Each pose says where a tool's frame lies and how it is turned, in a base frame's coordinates. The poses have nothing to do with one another.
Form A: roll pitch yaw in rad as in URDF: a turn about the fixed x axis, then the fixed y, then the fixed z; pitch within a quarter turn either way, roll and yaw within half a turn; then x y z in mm.
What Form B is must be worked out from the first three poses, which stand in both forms.
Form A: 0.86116, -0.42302, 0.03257, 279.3, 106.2, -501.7
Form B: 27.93, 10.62, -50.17, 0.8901, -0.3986, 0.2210, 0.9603
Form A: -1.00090, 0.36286, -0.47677, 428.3, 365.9, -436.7
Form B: 42.83, 36.59, -43.67, -0.8227, 0.5181, -0.2337, 1.0749
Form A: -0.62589, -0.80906, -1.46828, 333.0, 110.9, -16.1
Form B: 33.30, 11.09, -1.61, -0.5602, -0.1074, -0.8214, 1.9331
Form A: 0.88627, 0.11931, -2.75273, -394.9, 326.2, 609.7
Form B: -39.49, 32.62, 60.97, 0.1371, -0.4142, -0.8998, 2.8422
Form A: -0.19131, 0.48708, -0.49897, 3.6, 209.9, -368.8
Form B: 0.36, 20.99, -36.88, -0.0909, 0.7602, -0.6433, 0.6855
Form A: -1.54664, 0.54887, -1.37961, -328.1, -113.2, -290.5
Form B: -32.81, -11.32, -29.05, -0.5212, 0.7615, -0.3855, 1.7217
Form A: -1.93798, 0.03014, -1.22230, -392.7, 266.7, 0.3
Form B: -39.27, 26.67, 0.03, -0.7595, 0.5440, -0.3566, 2.1614
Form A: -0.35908, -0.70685, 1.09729, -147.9, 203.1, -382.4
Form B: -14.79, 20.31, -38.24, 0.0605, -0.6601, 0.7487, 1.2192
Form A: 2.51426, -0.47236, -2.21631, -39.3, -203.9, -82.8
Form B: -3.93, -20.39, -8.28, 0.3692, -0.9119, -0.1793, 2.4625
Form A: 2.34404, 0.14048, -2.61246, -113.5, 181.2, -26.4
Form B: -11.35, 18.12, -2.64, 0.2669, -0.8808, -0.3911, 3.0639
